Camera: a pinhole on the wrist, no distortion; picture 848 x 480 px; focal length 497.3 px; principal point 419.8 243.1 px. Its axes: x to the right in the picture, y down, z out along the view. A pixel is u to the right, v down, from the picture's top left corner.
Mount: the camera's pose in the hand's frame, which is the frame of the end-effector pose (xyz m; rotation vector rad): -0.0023 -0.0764 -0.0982 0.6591 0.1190 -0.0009
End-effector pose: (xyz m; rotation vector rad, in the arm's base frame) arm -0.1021 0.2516 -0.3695 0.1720 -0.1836 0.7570
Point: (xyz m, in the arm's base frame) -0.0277 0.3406 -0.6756
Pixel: behind the camera
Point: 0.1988 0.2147 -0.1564
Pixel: 722 349
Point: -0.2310 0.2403 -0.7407
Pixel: behind the camera
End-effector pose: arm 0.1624 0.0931 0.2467 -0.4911 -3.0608 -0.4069
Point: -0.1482 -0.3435 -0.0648
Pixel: 509 42
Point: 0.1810 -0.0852 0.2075
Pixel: 65 162
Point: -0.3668 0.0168 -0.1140
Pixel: 801 313
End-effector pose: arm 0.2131 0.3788 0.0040 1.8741 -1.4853 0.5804
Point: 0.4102 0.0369 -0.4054
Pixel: 352 455
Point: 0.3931 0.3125 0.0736
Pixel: outside the picture
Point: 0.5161 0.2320 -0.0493
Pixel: 586 206
